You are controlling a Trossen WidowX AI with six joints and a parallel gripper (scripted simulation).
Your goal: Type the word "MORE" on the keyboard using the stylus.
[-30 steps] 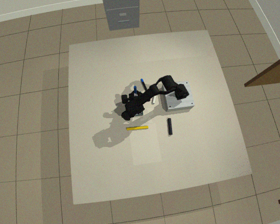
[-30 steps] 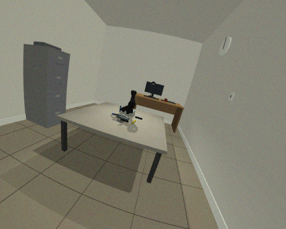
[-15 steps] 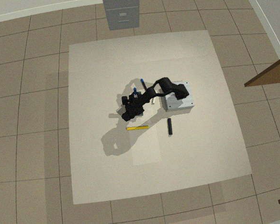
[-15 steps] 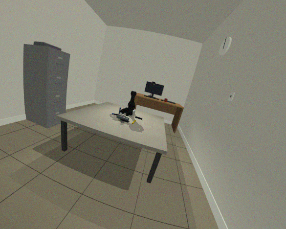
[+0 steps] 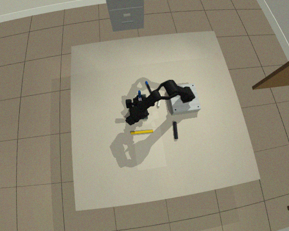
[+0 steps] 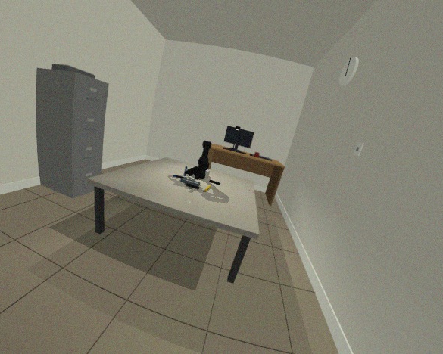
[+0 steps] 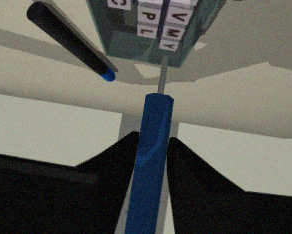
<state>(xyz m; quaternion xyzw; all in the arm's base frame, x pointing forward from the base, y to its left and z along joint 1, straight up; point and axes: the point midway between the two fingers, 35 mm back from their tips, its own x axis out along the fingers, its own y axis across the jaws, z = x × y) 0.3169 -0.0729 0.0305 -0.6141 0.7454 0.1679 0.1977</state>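
Now: the yellow pencil 50 mm ahead of my gripper tip, 240 mm to the left of it and 80 mm below it. Round my gripper tip: stylus 10 mm below; grey stylus tip 50 mm below; white cylinder 140 mm behind, 50 mm to the left, 80 mm below.
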